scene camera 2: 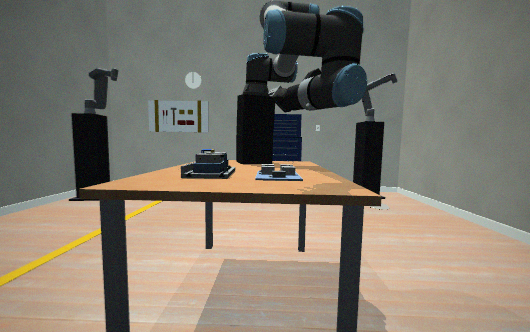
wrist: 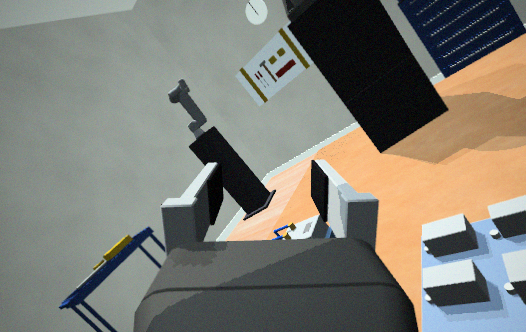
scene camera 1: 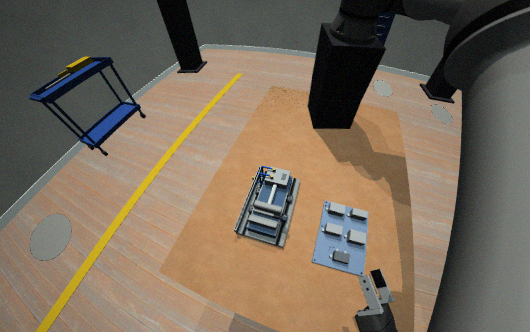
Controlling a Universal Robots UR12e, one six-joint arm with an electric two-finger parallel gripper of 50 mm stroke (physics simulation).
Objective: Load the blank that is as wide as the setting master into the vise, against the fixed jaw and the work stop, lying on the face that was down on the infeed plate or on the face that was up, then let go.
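Seen in the pictures: gripper, between the fingertips: (scene camera 2: pixel 275 98) (wrist: pixel 266 179) (scene camera 1: pixel 369 272); arm's base, origin of its link: (scene camera 2: pixel 255 96) (scene camera 1: pixel 351 34).
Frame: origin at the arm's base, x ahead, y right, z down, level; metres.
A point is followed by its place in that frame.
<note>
The infeed plate (scene camera 1: pixel 324 248) @[z 0.472, x 0.731, y 0.026 m] (scene camera 2: pixel 263 178) @[z 0.472, x 0.789, y 0.036 m] (wrist: pixel 452 321) @[z 0.472, x 0.698, y 0.019 m] is light blue and carries several grey blocks. Two blocks (scene camera 1: pixel 336 209) @[z 0.436, x 0.584, y -0.007 m] (scene camera 1: pixel 358 214) @[z 0.436, x 0.593, y -0.096 m] are in the far row, two (scene camera 1: pixel 333 230) @[z 0.436, x 0.670, y 0.004 m] (scene camera 1: pixel 356 237) @[z 0.436, x 0.685, y -0.083 m] in the middle, and a darker block (scene camera 1: pixel 341 257) @[z 0.447, x 0.761, y -0.030 m] is at the near end. I cannot tell their widths apart or which is the setting master. The vise (scene camera 1: pixel 270 205) @[z 0.384, x 0.630, y 0.246 m] (scene camera 2: pixel 210 171) @[z 0.453, x 0.723, y 0.249 m] stands left of the plate; its jaw space looks free of a blank, though details are small. My gripper (scene camera 1: pixel 371 277) @[z 0.166, x 0.838, y 0.004 m] (wrist: pixel 266 179) @[z 0.166, x 0.838, y 0.004 m] is open and empty, raised near the plate's near right corner in scene camera 1.
The vise's grey top box (scene camera 1: pixel 278 176) @[z 0.384, x 0.502, y 0.236 m] (wrist: pixel 306 229) @[z 0.383, x 0.507, y 0.216 m] has blue hoses beside it. The black robot pedestal (scene camera 1: pixel 334 85) @[z 0.199, x 0.093, y 0.039 m] (scene camera 2: pixel 254 130) @[z 0.247, x 0.081, y 0.014 m] (wrist: pixel 370 75) @[z 0.265, x 0.075, y -0.007 m] stands behind. A blue cart (scene camera 1: pixel 111 123) is off to the left. The wooden table (scene camera 2: pixel 225 194) @[z 0.486, x 1.014, y 0.178 m] carries the vise and plate.
</note>
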